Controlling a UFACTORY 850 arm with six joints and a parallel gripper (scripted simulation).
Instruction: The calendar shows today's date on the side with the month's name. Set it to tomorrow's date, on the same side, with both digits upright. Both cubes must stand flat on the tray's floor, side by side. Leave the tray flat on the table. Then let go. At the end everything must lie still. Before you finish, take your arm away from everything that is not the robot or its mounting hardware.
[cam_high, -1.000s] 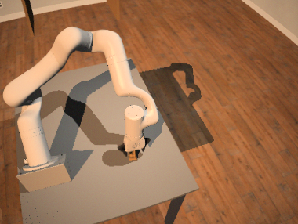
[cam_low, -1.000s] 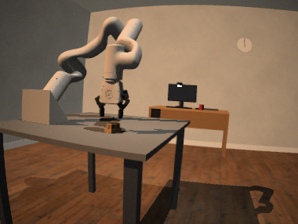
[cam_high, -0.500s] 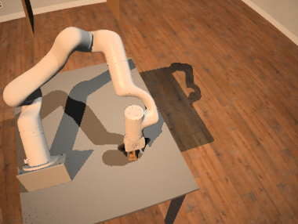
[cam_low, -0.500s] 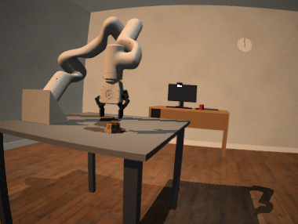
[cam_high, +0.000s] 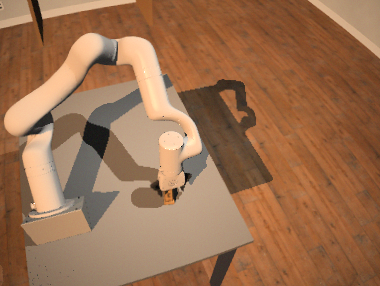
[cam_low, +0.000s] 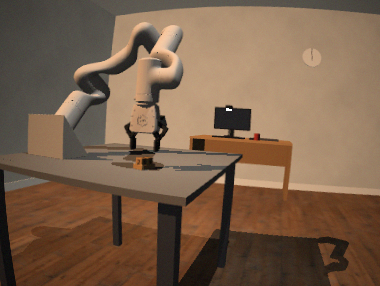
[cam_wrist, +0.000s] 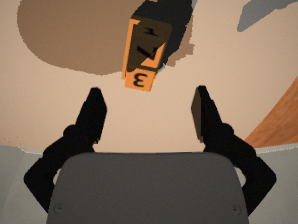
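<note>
My hand is 50 mm above the orange cube and 10 mm past it. The rest, counted from my hand: calendar cube (50 mm below, 30 mm to the left); then orange tray (70 mm below, 20 mm to the left, 10 mm behind).
</note>
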